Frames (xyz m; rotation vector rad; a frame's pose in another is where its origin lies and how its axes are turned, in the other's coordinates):
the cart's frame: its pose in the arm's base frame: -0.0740 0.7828 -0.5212 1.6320 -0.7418 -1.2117
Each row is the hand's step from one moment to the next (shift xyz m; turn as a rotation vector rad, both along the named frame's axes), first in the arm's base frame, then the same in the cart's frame.
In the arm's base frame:
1: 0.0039 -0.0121 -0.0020 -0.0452 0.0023 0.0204
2: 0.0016 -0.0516 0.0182 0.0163 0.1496 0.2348
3: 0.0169 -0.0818 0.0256 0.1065 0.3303 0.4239
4: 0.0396 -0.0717 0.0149 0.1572 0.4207 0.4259
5: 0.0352 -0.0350 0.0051 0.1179 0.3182 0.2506
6: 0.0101 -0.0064 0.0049 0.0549 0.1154 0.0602
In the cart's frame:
1: 0.0125 0.0029 0.0004 -0.0245 0.0152 0.0404
2: 0.0385 0.0363 0.0141 -0.2123 0.1619 -0.0806
3: 0.0669 0.0554 0.0090 -0.4102 0.2745 -0.2378
4: 0.0696 0.0431 -0.0150 -0.4727 0.2455 -0.3152
5: 0.0400 0.0200 -0.0221 -0.3311 0.1194 -0.2325
6: 0.0070 0.0076 -0.0078 -0.1046 0.0157 -0.0936

